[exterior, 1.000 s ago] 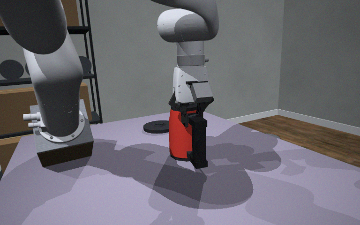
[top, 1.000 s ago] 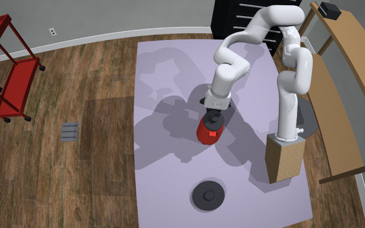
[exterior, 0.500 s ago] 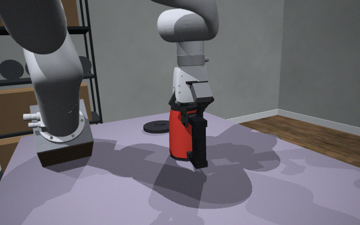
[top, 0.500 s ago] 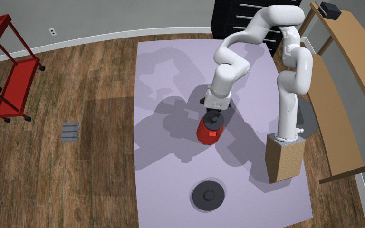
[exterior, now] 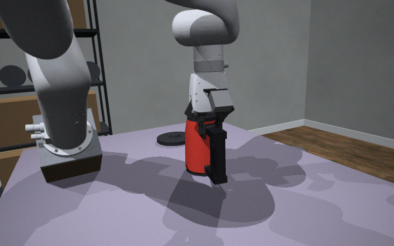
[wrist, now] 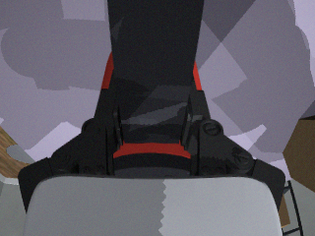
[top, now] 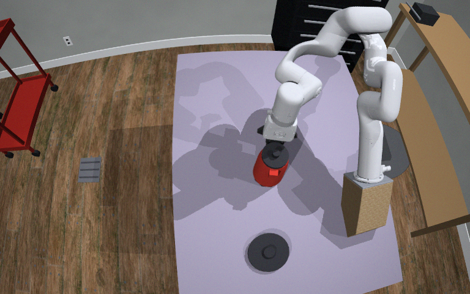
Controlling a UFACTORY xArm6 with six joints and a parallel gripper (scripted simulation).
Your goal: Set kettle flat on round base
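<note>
Right now my hand is 10 mm short of the red kettle, 30 mm to the right of it and 50 mm above it. Round my hand: round dark base 40 mm ahead, 380 mm to the left, 130 mm below.
</note>
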